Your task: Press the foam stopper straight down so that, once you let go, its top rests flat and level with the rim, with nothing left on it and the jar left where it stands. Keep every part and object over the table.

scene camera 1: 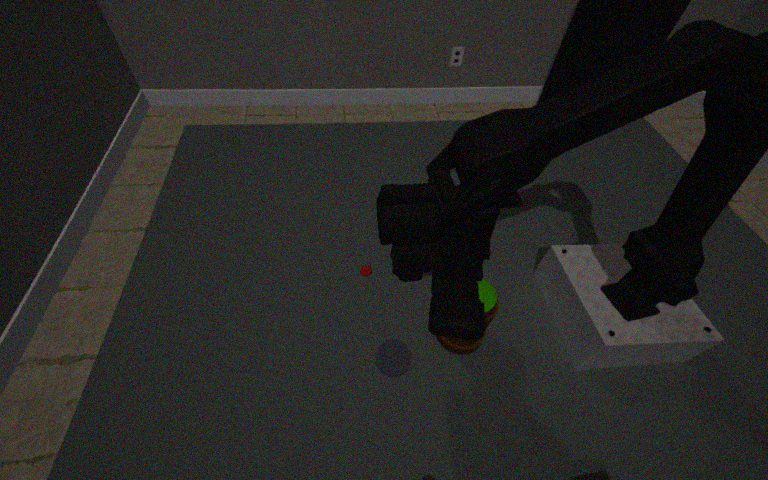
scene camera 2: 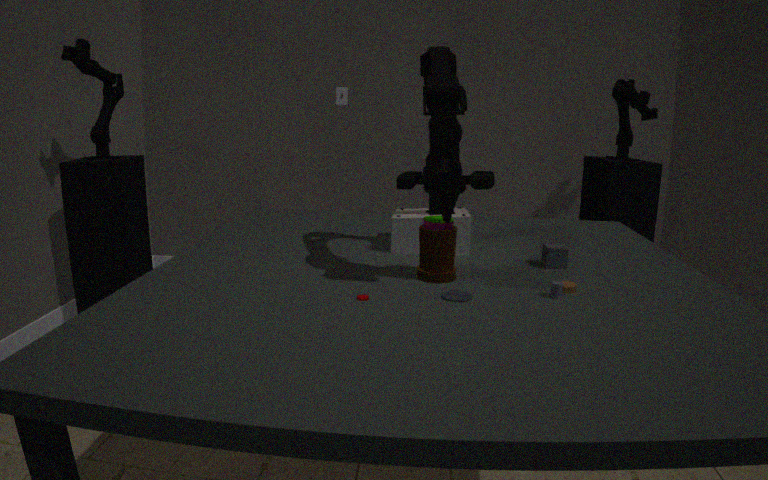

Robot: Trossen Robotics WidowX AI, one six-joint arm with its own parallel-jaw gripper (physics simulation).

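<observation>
An orange-brown jar [scene camera 1: 461,344] [scene camera 2: 437,251] stands upright on the table. In the scene camera 2 view a magenta band [scene camera 2: 436,225] shows above its rim, with a bright green top [scene camera 1: 487,296] [scene camera 2: 436,218] over it; this looks like the foam stopper, standing proud of the rim. Whether the green part is the stopper's own top or a separate piece, I cannot tell. My gripper [scene camera 1: 457,328] [scene camera 2: 447,218] is shut and empty, pointing down at the stopper's right part in the scene camera 2 view. It hides much of the stopper and jar in the scene camera 1 view; contact is unclear.
A white box [scene camera 1: 586,305] [scene camera 2: 404,234] stands under the arm's base, behind the jar. A dark disc [scene camera 1: 393,357] [scene camera 2: 456,296] and red disc [scene camera 1: 365,271] [scene camera 2: 362,297] lie nearby. A grey block [scene camera 2: 554,256], small grey piece [scene camera 2: 556,289] and orange piece [scene camera 2: 568,286] lie right.
</observation>
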